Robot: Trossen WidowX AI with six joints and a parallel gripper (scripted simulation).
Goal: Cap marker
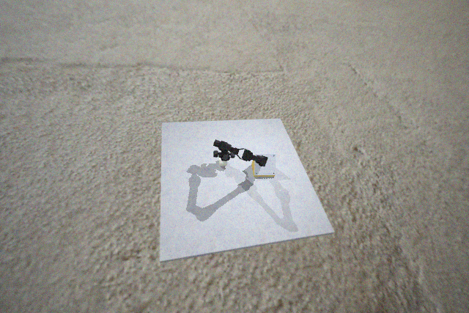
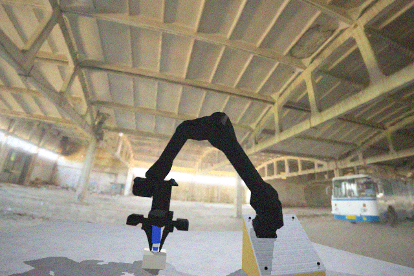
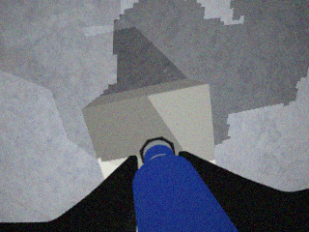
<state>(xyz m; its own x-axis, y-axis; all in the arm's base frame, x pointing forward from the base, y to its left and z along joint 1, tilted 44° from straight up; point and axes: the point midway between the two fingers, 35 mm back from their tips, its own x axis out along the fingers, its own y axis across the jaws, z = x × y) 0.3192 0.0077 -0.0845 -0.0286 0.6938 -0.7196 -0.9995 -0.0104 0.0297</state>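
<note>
My gripper tip is now 20 mm above the beige holder block. The rest, counted from my gripper tip: blue cap 50 mm above.
</note>
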